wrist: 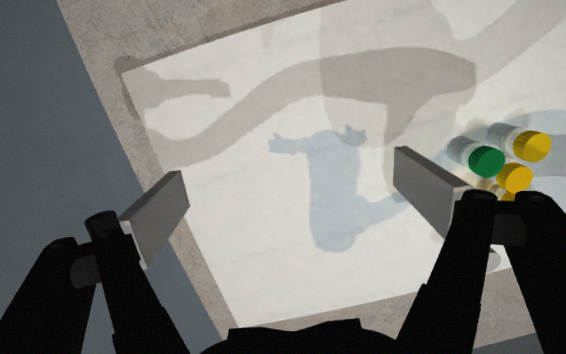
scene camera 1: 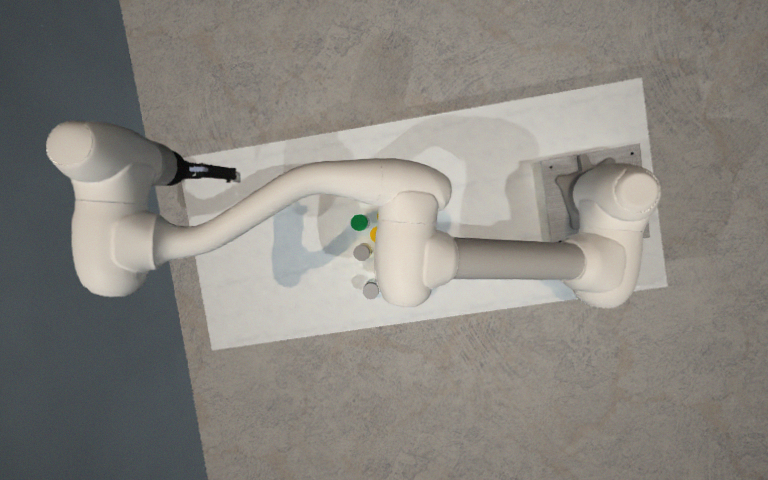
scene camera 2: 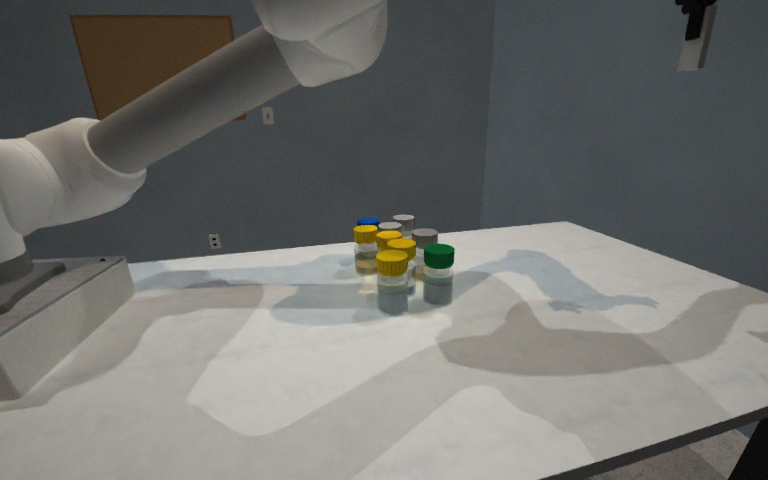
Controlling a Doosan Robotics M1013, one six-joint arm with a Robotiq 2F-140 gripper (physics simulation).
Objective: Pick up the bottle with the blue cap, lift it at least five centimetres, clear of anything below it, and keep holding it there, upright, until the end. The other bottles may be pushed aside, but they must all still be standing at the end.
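Frame: origin at the arm's base, x left, y back, z up, level; millimetres.
Seen in the pictures: gripper, fingertip midpoint: (wrist: 288, 177) (scene camera 2: 742, 70).
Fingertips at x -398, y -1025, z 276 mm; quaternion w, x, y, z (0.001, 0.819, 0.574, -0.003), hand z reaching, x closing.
Offsets run from my fingertips to a thing's top centre. "pt": to the spot under its first point. Level surfaces: height alone.
The bottle with the blue cap @[pt dz -269, dx +465, dy +346 mm] (scene camera 2: 368, 221) stands at the back left of a tight bottle group in scene camera 2, mostly hidden behind a yellow-capped bottle @[dz -269, dx +415, dy +371 mm] (scene camera 2: 365, 249). It does not show in scene camera 1, where the arm covers part of the group, or in the wrist view. My gripper (scene camera 1: 236, 176) (wrist: 288, 177) is open and empty, high above the table's far end and well to the side of the bottles. One finger (scene camera 2: 693, 53) shows at the upper right of scene camera 2. A green-capped bottle @[dz -269, dx +233, dy +295 mm] (scene camera 1: 359, 222) (scene camera 2: 438, 274) (wrist: 486, 162) stands at the group's edge.
Other upright bottles have yellow caps @[dz -269, dx +243, dy +384 mm] (scene camera 2: 391, 263) (wrist: 532, 146) and grey caps @[dz -269, dx +330, dy +268 mm] (scene camera 1: 361, 251) (scene camera 2: 424, 237), crowded near the blue one. Another grey cap @[dz -269, dx +460, dy +255 mm] (scene camera 1: 370, 289) (scene camera 2: 403, 221) is at the back. The arm (scene camera 1: 407, 254) passes over the group. The white table @[dz -374 mm] (scene camera 1: 243, 316) (scene camera 2: 254, 384) carries them.
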